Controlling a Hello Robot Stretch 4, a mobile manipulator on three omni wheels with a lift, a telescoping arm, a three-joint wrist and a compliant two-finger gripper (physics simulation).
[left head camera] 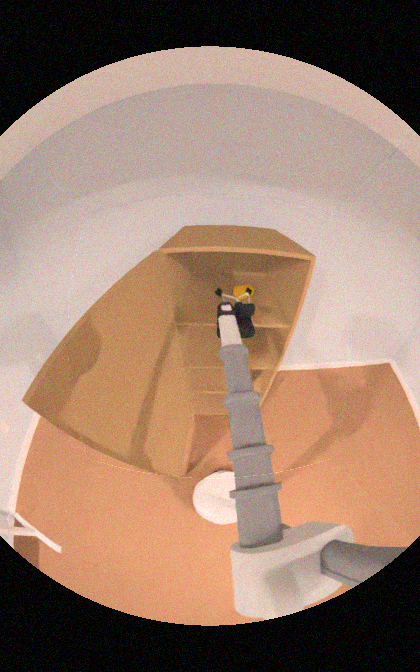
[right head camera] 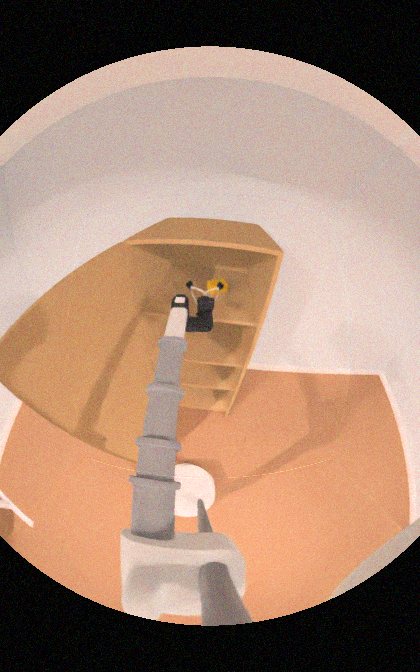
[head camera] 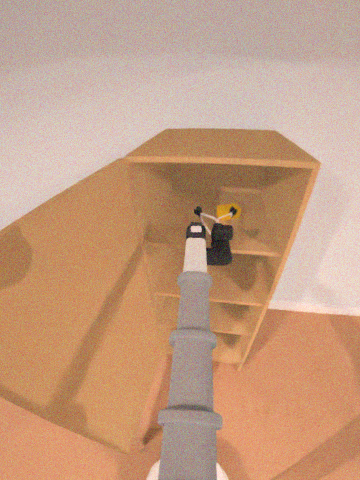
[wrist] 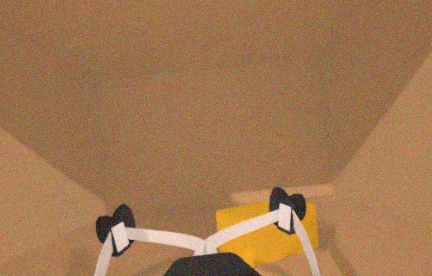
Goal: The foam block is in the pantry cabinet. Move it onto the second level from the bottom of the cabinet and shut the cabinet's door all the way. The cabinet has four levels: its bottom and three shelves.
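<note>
The yellow foam block is on the cabinet's top shelf, toward the right. My gripper is open inside the top level. Its right fingertip overlaps the block in all views; the left fingertip is well to the block's left. Whether the right finger touches the block I cannot tell. The wooden cabinet stands against the wall. Its door is wide open on the left.
Below the top level, the edges of the lower shelves show behind the extended arm. The cabinet's right side wall stands to the right of my gripper. A white round base part is on the floor side below the arm.
</note>
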